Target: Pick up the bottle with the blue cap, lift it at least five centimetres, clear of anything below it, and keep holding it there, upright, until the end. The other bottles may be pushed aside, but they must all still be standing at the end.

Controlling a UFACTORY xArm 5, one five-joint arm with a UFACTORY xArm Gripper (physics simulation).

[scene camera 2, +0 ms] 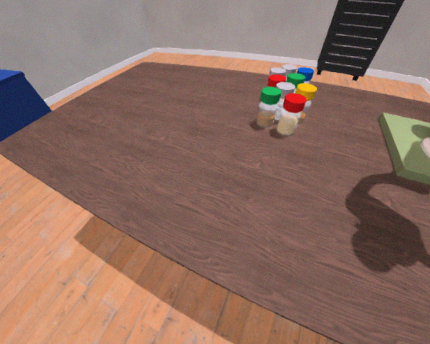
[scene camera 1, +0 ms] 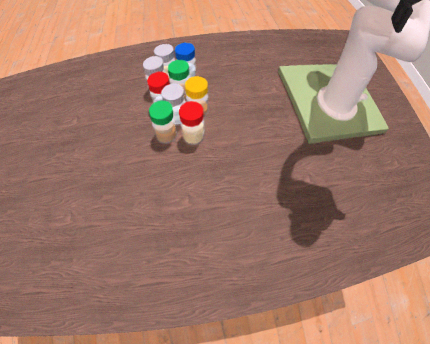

green-capped bottle: scene camera 2; scene camera 1
same spot on green-capped bottle: (scene camera 2: 270, 96) = (scene camera 1: 163, 119)
